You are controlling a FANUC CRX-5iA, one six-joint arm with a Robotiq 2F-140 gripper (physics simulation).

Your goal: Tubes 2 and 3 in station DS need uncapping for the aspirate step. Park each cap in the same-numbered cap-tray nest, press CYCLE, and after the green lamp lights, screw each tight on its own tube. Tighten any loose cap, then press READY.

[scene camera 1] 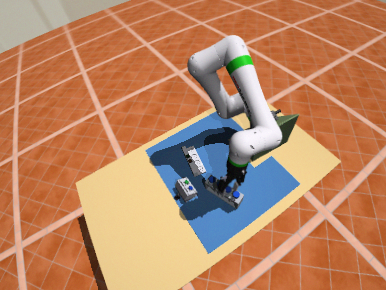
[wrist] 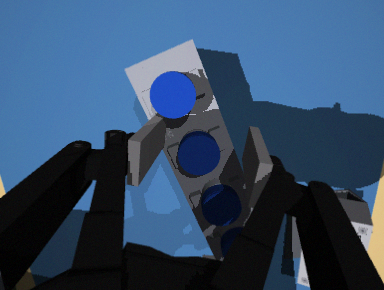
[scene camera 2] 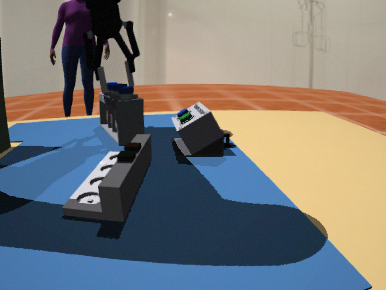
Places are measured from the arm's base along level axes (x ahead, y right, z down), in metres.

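Pixels of known places: gripper, fingertip midpoint: (scene camera 1: 228,192) (wrist: 205,136).
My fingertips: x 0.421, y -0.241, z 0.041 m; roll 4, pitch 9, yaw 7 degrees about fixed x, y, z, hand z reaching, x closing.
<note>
Behind a point stands the place of what it marks.
The grey tube rack (scene camera 1: 223,196) (scene camera 2: 131,120) {y -0.105, x 0.470, z 0.096 m} (wrist: 159,60) {y -0.301, x 0.383, z 0.052 m} stands on the blue mat with several blue-capped tubes in a row. My gripper (scene camera 2: 116,79) {y -0.241, x 0.421, z 0.041 m} (wrist: 205,136) {y -0.241, x 0.421, z 0.041 m} is part open and empty. Its fingertips stand at about cap height, one on each side of the second cap (wrist: 199,153) {y -0.231, x 0.415, z 0.025 m} from the rack's far end in the wrist view, with gaps on both sides. The end cap (scene camera 1: 236,195) {y -0.282, x 0.399, z 0.024 m} (wrist: 173,95) {y -0.277, x 0.395, z 0.024 m} and the third cap (wrist: 221,205) {y -0.184, x 0.435, z 0.023 m} are seated. Another cap is partly hidden by the gripper. Tube numbers are unreadable. The cap tray (scene camera 1: 195,161) {y 0.066, x 0.447, z 0.139 m} (scene camera 2: 112,192) {y 0.206, x 0.478, z 0.108 m} has empty visible nests.
Dark green and brown lamps (scene camera 2: 127,155) {y 0.124, x 0.487, z 0.094 m} on the tray look unlit. A tilted button box (scene camera 1: 186,190) {y -0.100, x 0.606, z 0.067 m} (scene camera 2: 200,129) {y -0.014, x 0.604, z 0.096 m} with green and blue buttons stands beside rack and tray. A dark green panel (scene camera 1: 287,131) {y -0.124, x -0.105, z 0.001 m} stands behind the arm. A person (scene camera 2: 76,30) stands beyond the table.
</note>
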